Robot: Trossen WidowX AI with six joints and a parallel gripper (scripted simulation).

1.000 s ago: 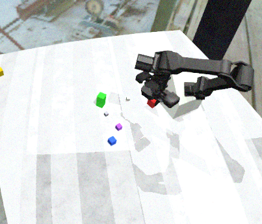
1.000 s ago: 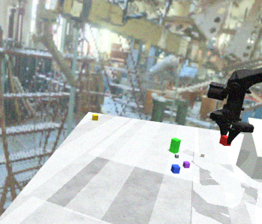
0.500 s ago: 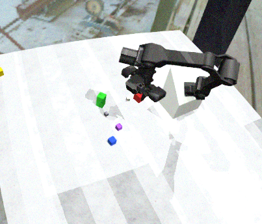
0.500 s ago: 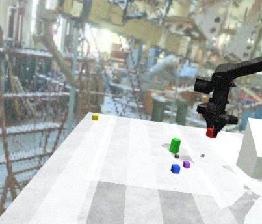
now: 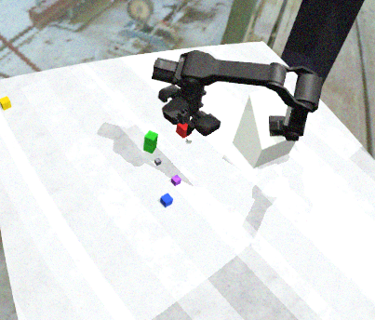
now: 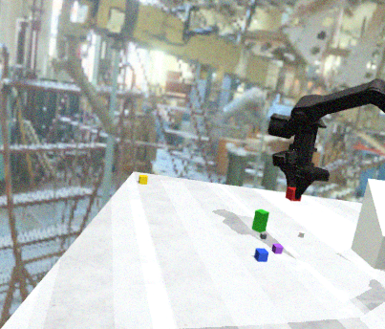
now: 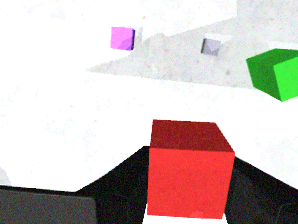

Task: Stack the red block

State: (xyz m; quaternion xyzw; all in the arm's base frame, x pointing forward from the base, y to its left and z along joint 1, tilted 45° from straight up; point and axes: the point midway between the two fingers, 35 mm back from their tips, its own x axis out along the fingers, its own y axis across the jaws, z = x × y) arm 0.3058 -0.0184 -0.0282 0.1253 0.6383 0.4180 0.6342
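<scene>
My gripper tip is now 130 mm above the tiny dark cube, 60 mm short of it and 10 mm to the left of it. The rest, counted from my gripper tip: blue cube 130 mm to the left, 130 mm below, 80 mm ahead; purple cube 130 mm below, 70 mm to the left, 30 mm ahead; red block 10 mm above.
</scene>
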